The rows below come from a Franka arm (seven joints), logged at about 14 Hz.
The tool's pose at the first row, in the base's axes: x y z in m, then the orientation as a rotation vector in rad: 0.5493 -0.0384 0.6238 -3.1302 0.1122 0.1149
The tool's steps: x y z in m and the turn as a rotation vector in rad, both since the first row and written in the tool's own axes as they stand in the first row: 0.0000 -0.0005 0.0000 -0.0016 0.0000 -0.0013; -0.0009 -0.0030 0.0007 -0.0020 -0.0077 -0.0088; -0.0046 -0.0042 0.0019 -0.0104 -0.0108 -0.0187; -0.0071 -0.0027 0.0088 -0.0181 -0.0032 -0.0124; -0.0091 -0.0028 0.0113 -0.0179 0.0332 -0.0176; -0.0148 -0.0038 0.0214 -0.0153 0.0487 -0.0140; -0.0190 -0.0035 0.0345 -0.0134 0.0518 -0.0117; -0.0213 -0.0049 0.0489 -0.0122 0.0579 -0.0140
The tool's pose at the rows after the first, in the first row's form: 0.5493 -0.0379 0.6238 -3.1318 0.1101 0.1150; 0.5486 -0.0353 0.6232 -3.1316 0.0983 0.1271; 0.5449 -0.0339 0.6223 3.1357 -0.0824 -0.1325; 0.5418 -0.0351 0.6156 3.1277 -0.0916 -0.1207; 0.5396 -0.0348 0.6132 3.1287 -0.0837 -0.0637; 0.5333 -0.0333 0.6036 3.1308 -0.0896 -0.0394; 0.5281 -0.0332 0.5908 3.1325 -0.0934 -0.0345; 0.5249 -0.0315 0.5766 3.1337 -0.0899 -0.0249
